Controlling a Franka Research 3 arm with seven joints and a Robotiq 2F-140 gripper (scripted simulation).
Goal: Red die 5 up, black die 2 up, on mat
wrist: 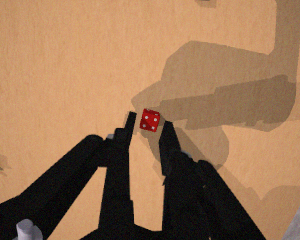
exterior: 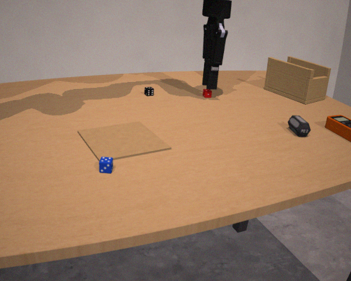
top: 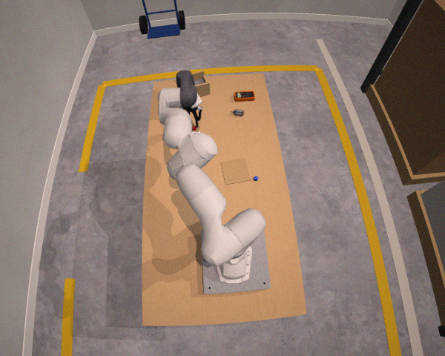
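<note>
My hand is 50 mm above the red die. From my hand the other things lie so: dark grey device 270 mm to the right, 90 mm ahead, 40 mm below; then black die 160 mm behind, 50 mm below, 40 mm to the left; then wooden box 320 mm ahead, 10 mm to the right, 10 mm below.
</note>
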